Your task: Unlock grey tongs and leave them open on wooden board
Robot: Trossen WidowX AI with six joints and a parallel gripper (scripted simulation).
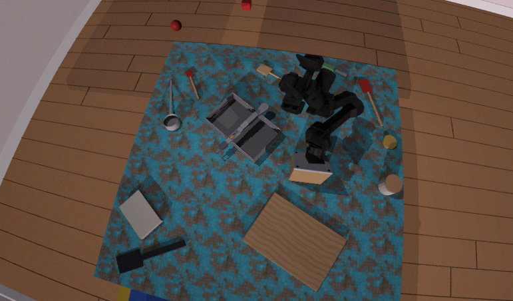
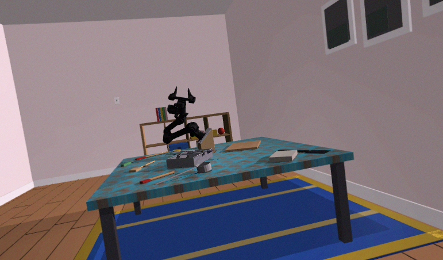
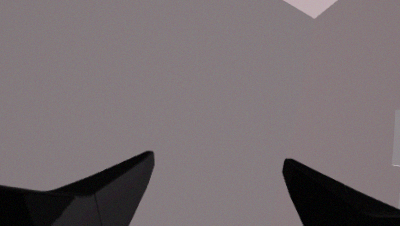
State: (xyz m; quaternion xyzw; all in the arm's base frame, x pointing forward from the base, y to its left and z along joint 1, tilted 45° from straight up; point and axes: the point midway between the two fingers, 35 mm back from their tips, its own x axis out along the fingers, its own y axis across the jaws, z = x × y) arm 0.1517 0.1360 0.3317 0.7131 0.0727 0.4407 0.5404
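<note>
Right now the yellow lock piece is 44 cm below my gripper tip, 21 cm ahead of it and 2 cm to the left of it. Round my gripper tip: grey roasting tin: 47 cm below, 17 cm ahead, 5 cm to the right; wooden board: 49 cm below, 44 cm to the left, 7 cm behind; black turner: 56 cm ahead, 54 cm to the left, 50 cm below.
</note>
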